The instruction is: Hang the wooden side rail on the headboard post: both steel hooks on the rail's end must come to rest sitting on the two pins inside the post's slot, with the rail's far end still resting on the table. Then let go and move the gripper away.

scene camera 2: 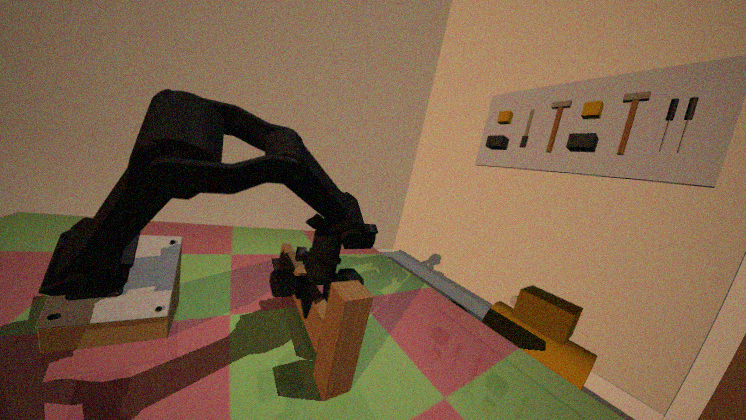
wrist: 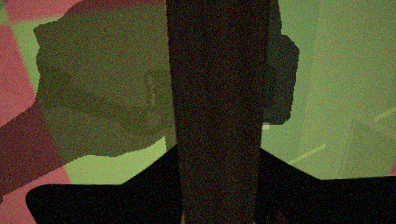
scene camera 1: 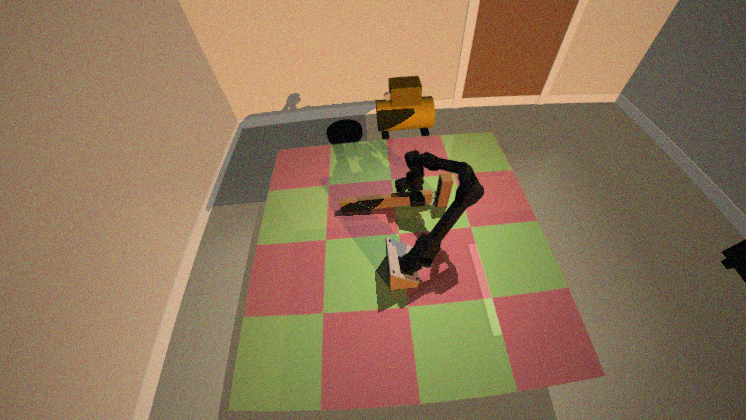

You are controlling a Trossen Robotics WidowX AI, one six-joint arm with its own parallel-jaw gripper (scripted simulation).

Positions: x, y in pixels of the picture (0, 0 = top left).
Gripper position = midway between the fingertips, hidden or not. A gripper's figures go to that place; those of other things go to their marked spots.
Scene:
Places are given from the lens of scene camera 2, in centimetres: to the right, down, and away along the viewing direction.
my gripper (scene camera 2: 312, 316): -13, 23, 45
wooden side rail (scene camera 2: 313, 323): -11, 22, 40

